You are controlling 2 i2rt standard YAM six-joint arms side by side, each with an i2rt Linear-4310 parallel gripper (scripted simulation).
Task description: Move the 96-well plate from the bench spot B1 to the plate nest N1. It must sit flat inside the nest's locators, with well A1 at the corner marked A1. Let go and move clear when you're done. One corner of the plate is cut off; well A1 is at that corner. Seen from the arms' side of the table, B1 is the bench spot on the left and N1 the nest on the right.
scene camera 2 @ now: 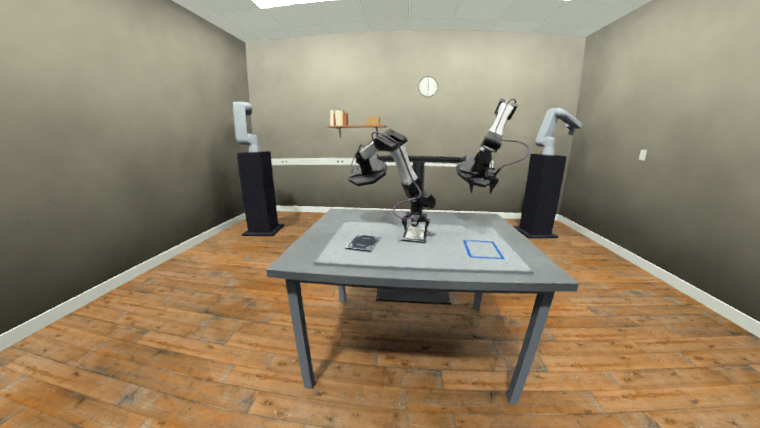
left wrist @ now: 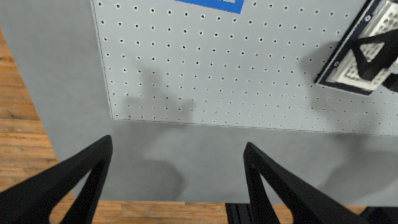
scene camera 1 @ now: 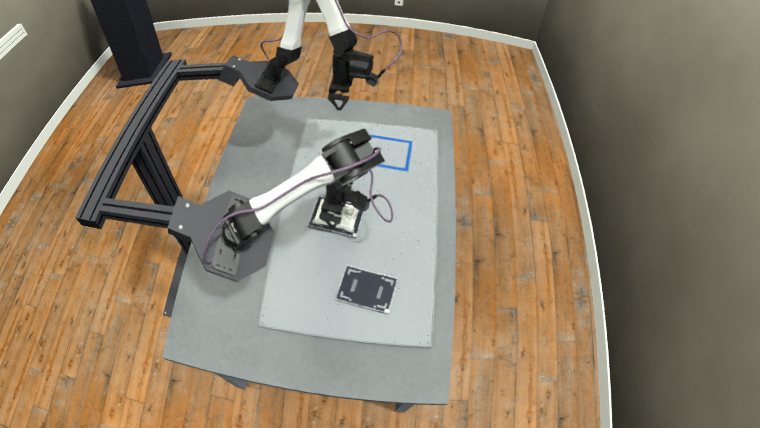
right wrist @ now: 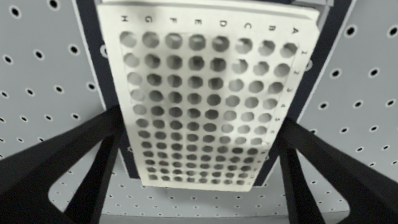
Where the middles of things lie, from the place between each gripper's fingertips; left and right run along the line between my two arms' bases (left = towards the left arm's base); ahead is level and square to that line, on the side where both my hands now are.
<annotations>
Right now the white 96-well plate [right wrist: 200,124] is 10 mm below my right hand [scene camera 1: 336,214].
Right now the white 96-well plate is 32 cm to the right of my left hand [scene camera 1: 341,101] and 22 cm below it.
</annotations>
